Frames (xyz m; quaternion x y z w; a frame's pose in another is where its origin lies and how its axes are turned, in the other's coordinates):
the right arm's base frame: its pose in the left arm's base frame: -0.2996 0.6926 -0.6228 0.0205 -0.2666 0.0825 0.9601
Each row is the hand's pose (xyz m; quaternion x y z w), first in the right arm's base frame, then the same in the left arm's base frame.
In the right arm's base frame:
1: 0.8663 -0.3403 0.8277 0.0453 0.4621 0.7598 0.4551
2: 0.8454 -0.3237 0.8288 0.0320 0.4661 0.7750 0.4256
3: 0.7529 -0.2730 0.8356 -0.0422 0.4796 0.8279 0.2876
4: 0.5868 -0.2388 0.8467 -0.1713 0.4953 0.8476 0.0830
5: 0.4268 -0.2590 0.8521 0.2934 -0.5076 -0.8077 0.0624
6: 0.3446 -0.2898 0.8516 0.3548 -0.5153 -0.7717 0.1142
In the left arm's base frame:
1: 0.0685 0.4160 0.5345 -0.1879 0.3105 0.7885 0.4965
2: 0.0475 0.4292 0.5246 -0.2056 0.3208 0.7972 0.4683
3: -0.0426 0.4649 0.4825 -0.2949 0.3633 0.8172 0.3365
4: -0.1943 0.4732 0.4063 -0.4296 0.4219 0.7851 0.1453
5: -0.3287 0.4293 0.3286 -0.5402 0.4632 0.7025 0.0148
6: -0.3926 0.3868 0.2859 0.5912 -0.4801 -0.6474 0.0287

